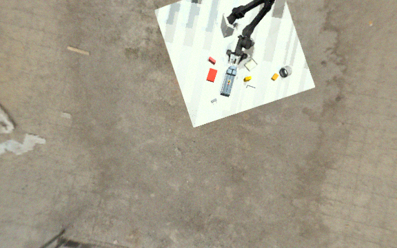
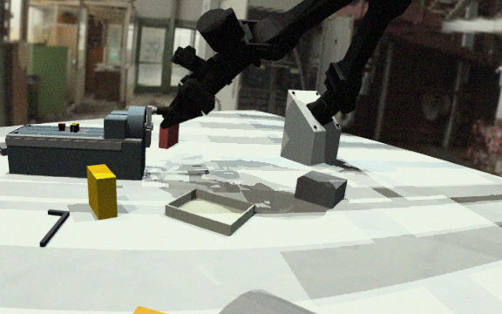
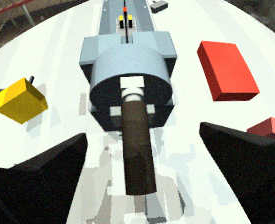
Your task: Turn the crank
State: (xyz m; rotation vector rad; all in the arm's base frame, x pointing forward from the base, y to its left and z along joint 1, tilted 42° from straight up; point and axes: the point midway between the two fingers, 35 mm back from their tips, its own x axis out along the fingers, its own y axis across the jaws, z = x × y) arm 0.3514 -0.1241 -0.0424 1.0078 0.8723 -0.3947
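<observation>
Now: gripper tip 20 mm below the dark crank handle, 10 mm to the right of it and 10 mm past it. The rest, counted from my gripper tip: red pointer: 150 mm ahead, 120 mm to the right, 10 mm below; then shallow grey tray: 190 mm to the left, 90 mm below, 60 mm ahead; then yellow block: 180 mm ahead, 90 mm to the left, 70 mm below.
</observation>
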